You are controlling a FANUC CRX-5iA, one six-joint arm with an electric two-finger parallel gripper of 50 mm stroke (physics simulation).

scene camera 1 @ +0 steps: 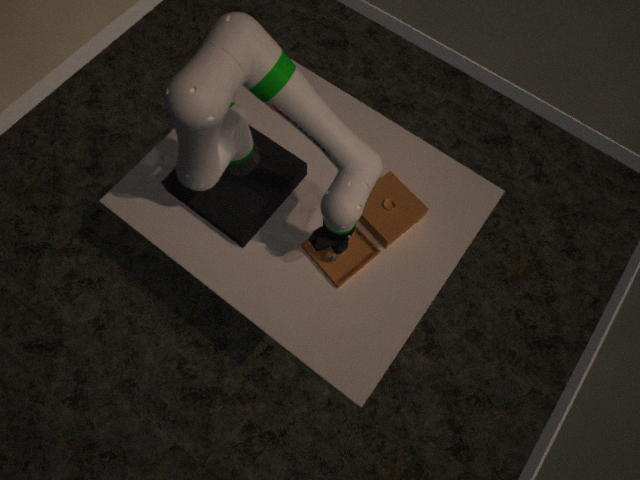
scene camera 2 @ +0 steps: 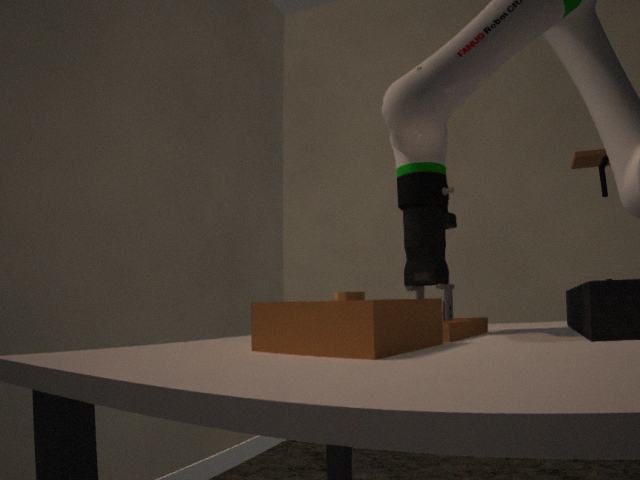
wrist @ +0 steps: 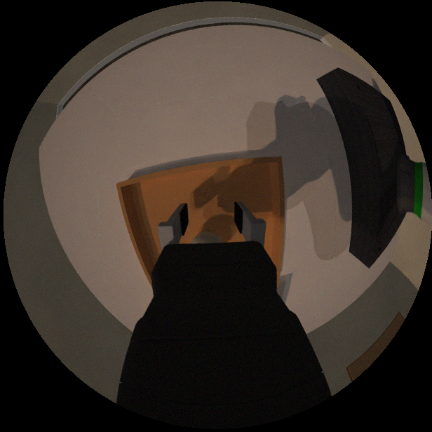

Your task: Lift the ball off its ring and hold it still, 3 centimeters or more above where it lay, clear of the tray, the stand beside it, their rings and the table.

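Seen in the pictures: gripper, between the fingertips: (scene camera 1: 329, 253); arm's base, origin of its link: (scene camera 1: 238, 157).
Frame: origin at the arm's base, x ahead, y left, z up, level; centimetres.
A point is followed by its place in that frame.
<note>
The pale ball (wrist: 207, 238) shows in part in the wrist view, low between the spread fingers, its near side hidden by the gripper body. Its ring does not show there. It is inside the shallow orange-brown tray (scene camera 1: 356, 260) @(x 53.7, y -5.7, z -6.9 cm) (scene camera 2: 467, 329) @(x 38.4, y -1.7, z -5.8 cm) (wrist: 155, 192). My gripper (scene camera 1: 330, 254) @(x 45.1, y -9.5, z -4.6 cm) (scene camera 2: 434, 295) (wrist: 210, 211) points down and is open, fingers wide apart and holding nothing. In scene camera 2 its fingers reach down close to the tray, and the lower part of one is hidden behind the stand (scene camera 1: 395, 224) @(x 58.2, y 10.3, z -0.7 cm) (scene camera 2: 320, 330) @(x 53.2, y 24.8, z -4.1 cm). The ball is hidden in scene camera 2 and cannot be made out surely in scene camera 1.
The taller stand is beside the tray across a narrow gap and bears a small ring (scene camera 1: 383, 205) @(x 51.2, y 13.9, z -0.6 cm) (scene camera 2: 349, 296) @(x 52.2, y 17.0, z 0.0 cm). Both stand on the pale table (scene camera 1: 289, 304) @(x 43.9, y -30.8, z -7.2 cm) (scene camera 2: 206, 372) @(x 57.9, y 40.8, z -7.2 cm) (wrist: 175, 75). The black base block (scene camera 1: 273, 180) @(x 15.4, y -0.2, z 0.3 cm) (scene camera 2: 610, 312) @(x 18.4, y 11.9, z -3.6 cm) (wrist: 372, 175) is under the arm, on the tray's other side.
</note>
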